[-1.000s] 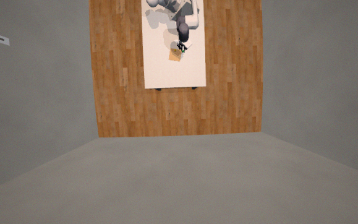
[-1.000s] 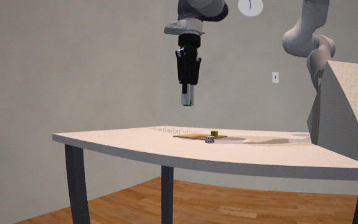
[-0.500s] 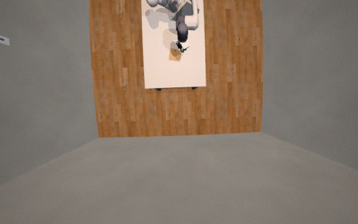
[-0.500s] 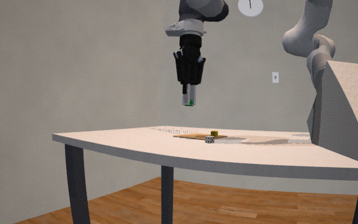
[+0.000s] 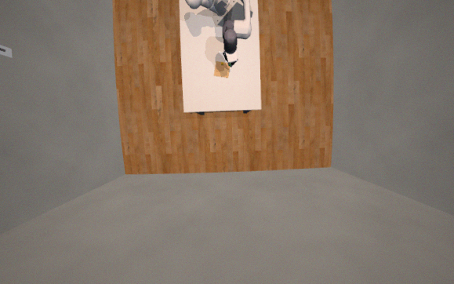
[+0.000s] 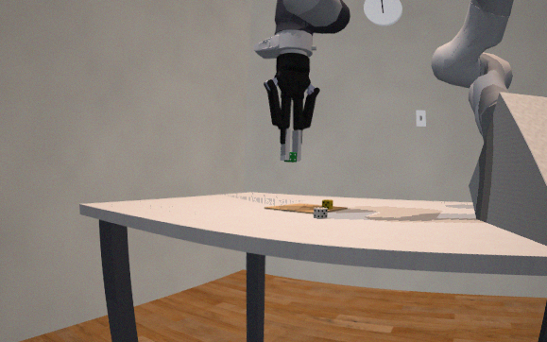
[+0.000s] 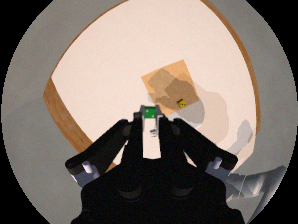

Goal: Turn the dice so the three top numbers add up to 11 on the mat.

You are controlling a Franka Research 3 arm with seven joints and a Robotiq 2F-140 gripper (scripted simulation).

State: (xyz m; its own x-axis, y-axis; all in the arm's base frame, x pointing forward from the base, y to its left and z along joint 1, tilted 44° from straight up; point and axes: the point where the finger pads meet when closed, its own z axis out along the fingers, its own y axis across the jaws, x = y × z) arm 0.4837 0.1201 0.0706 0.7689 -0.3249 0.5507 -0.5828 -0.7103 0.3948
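Right now the tan mat is 140 mm below my hand, 70 mm to the right of it and 10 mm behind it. Also, from my hand: yellow die 130 mm below, 70 mm to the right, 60 mm behind; then white die 130 mm below, 90 mm behind, 60 mm to the left; then green die 30 mm below.
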